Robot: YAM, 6 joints.
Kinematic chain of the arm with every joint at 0, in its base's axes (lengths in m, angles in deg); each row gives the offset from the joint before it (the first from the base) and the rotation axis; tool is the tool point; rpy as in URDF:
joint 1: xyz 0 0 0.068 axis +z
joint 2: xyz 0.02 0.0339 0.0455 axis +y
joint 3: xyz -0.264 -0.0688 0 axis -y
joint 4: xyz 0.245 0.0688 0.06 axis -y
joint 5: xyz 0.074 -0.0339 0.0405 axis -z
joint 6: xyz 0.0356 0 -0.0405 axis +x
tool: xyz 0 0 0 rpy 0 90 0
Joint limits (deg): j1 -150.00..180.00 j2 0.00..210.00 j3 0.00..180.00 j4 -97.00..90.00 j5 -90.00..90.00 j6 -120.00..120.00
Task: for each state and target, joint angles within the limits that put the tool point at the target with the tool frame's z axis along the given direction. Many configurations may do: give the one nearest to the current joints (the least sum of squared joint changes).
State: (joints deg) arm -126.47 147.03 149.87 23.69 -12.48 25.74
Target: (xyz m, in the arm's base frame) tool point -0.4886 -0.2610 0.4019 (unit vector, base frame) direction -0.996 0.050 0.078
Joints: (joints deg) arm -149.89 140.38 152.58 -6.87 32.87 25.74
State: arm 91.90 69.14 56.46 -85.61 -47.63 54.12
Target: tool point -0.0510 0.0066 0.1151 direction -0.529 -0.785 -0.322
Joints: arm 132.95 60.16 8.68 -72.14 -67.25 54.12
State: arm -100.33 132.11 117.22 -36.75 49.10 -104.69
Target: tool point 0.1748 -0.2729 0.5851 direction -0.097 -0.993 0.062
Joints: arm -53.11 102.42 143.16 -35.93 42.36 -104.69
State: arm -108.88 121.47 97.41 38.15 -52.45 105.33
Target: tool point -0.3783 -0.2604 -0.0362 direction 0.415 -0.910 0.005
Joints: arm -149.88 163.58 84.99 81.52 -84.39 105.33
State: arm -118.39 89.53 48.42 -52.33 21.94 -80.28
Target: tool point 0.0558 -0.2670 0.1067 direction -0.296 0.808 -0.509
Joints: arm -77.36 126.02 71.62 -94.78 6.43 -80.28
